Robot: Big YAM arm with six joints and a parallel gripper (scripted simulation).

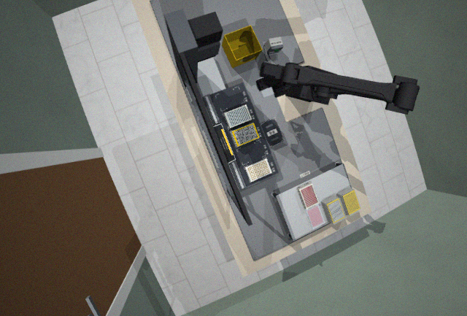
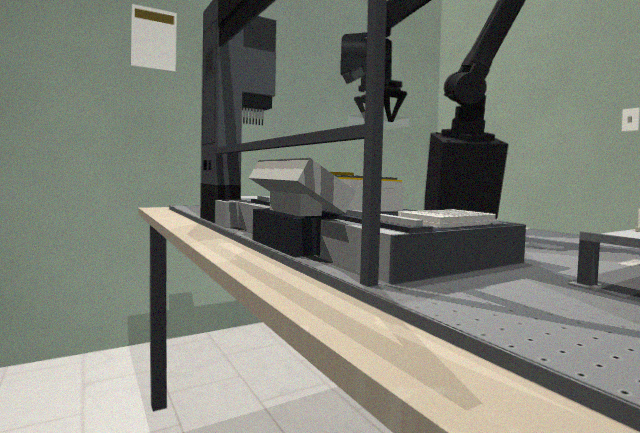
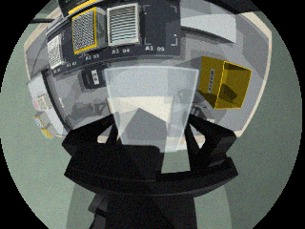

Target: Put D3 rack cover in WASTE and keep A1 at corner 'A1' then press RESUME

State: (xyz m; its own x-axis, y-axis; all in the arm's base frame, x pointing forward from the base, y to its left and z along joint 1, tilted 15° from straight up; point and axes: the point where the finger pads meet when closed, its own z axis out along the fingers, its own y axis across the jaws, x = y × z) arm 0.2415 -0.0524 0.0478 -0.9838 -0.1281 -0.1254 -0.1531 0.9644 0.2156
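Right now my hand is 26 cm to the left of the yellow waste bin, 22 cm above it and 5 cm short of it. Also, from my hand: resume box 23 cm to the right, 20 cm below, 13 cm behind; then yellow-framed tip rack 20 cm to the left, 16 cm below, 14 cm ahead; then clear cover right at my hand.
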